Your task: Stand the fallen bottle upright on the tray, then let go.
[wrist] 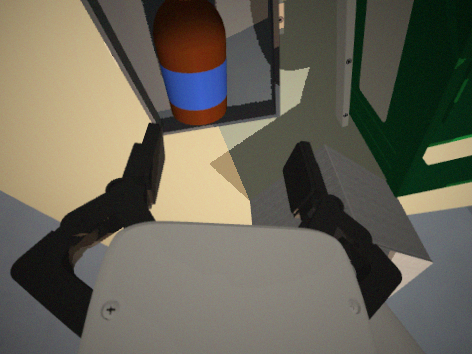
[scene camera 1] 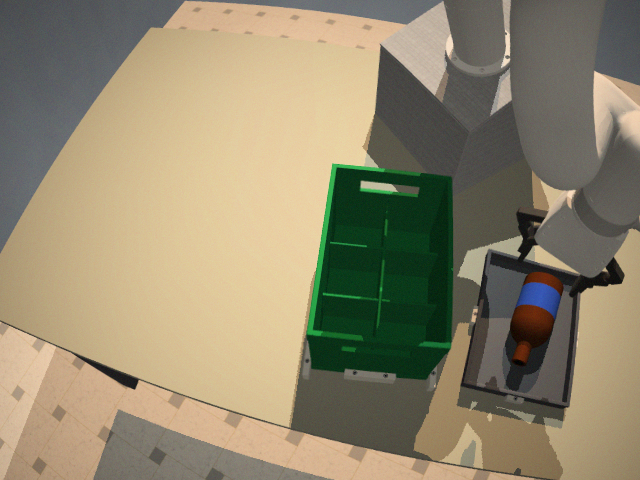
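Where they show: gripper, fingertip midpoint: (wrist: 229, 148) (scene camera 1: 548, 272); arm's base, link origin: (scene camera 1: 480, 49).
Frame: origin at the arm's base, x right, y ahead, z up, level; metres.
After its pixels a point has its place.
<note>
A brown bottle (scene camera 1: 534, 315) @(x -0.105, y 0.426, z -0.168 m) (wrist: 192, 60) @(x -0.112, y 0.423, z -0.167 m) with a blue label lies on its side in the grey tray (scene camera 1: 572, 335) @(x -0.206, y 0.435, z -0.228 m) (wrist: 274, 65) @(x -0.037, y 0.359, z -0.224 m). In the scene view its neck points to the near side of the tray and its base lies toward the arm. My gripper (scene camera 1: 547, 276) @(x -0.084, y 0.405, z -0.055 m) (wrist: 229, 148) @(x -0.084, y 0.405, z -0.055 m) is wide open with nothing between its fingers. It is above the tray's end by the bottle's base. In the wrist view the base lies beyond the fingertips, a little nearer the left finger. The bottle's neck is cut off at the top of the wrist view.
A tall green crate (scene camera 1: 319, 248) @(x 0.243, y 0.394, z -0.070 m) (wrist: 375, 170) with dividers stands left of the tray in the scene view. The grey arm pedestal (scene camera 1: 421, 103) @(x 0.098, y 0.064, z -0.095 m) (wrist: 360, 200) @(x 0.052, y 0.127, z -0.133 m) stands behind the crate. Small light brackets (scene camera 1: 369, 376) @(x 0.152, y 0.530, z -0.216 m) sit at the crate's base, and others (scene camera 1: 514, 398) @(x -0.091, y 0.550, z -0.230 m) sit at the tray's sides.
</note>
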